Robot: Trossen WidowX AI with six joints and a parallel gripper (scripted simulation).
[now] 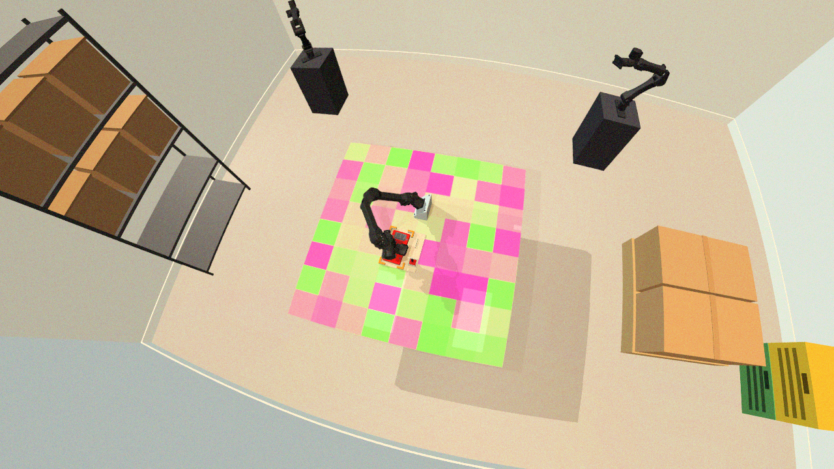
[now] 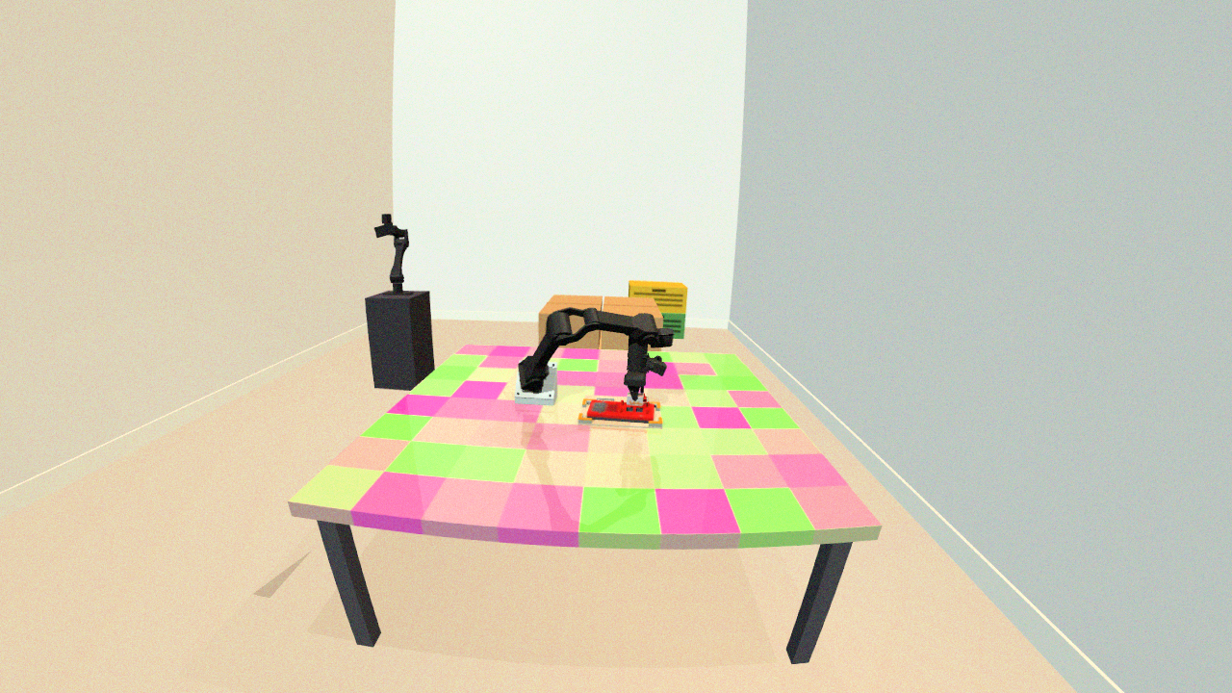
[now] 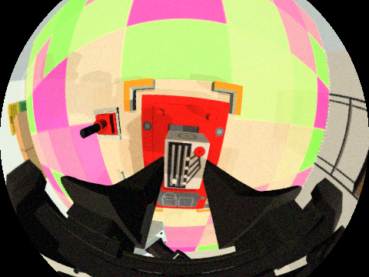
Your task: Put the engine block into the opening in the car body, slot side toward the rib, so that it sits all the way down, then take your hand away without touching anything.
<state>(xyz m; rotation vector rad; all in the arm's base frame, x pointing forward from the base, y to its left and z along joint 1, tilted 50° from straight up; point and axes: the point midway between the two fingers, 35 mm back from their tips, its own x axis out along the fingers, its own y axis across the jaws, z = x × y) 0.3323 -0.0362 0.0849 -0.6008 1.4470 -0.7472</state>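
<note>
Right now the engine block is 10 mm below my gripper tip.
</note>
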